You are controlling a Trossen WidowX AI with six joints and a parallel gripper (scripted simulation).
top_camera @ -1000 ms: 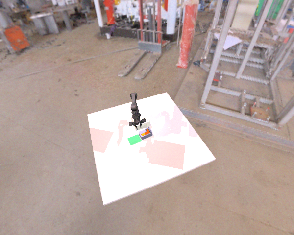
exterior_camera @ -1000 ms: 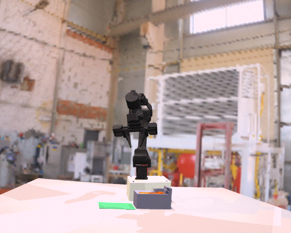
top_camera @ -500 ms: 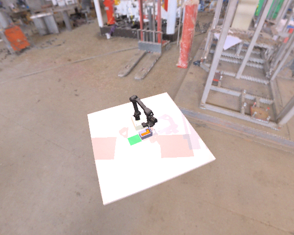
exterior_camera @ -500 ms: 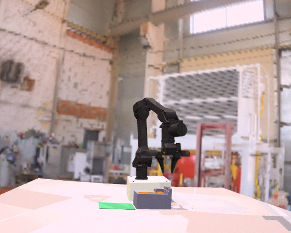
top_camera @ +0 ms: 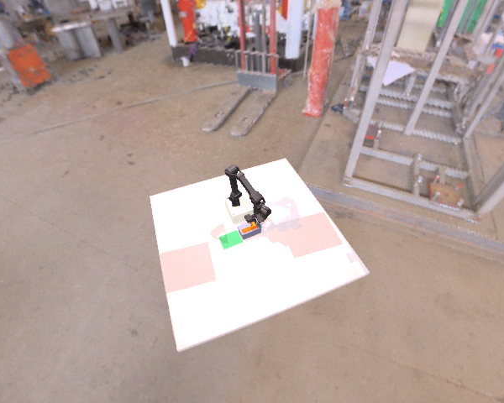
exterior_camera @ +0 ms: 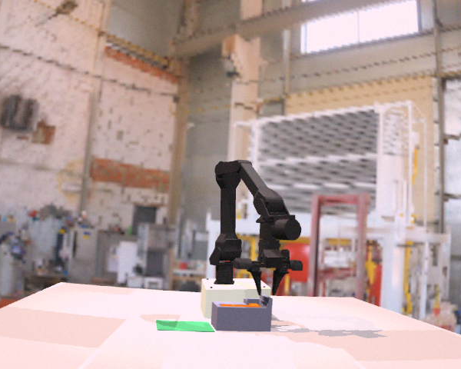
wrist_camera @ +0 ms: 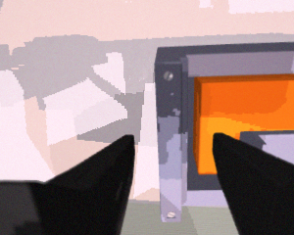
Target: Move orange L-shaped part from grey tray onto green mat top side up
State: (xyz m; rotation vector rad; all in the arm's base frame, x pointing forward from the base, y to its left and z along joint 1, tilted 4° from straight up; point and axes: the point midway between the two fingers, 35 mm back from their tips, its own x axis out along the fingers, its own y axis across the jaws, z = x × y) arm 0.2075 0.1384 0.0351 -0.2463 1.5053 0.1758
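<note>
Now: the orange L-shaped part 60 mm to the right of my gripper tip, 40 mm below it and 10 mm ahead of it. From my gripper tip the other things lie so: green mat (220 mm to the right, 110 mm below, 50 mm ahead).
</note>
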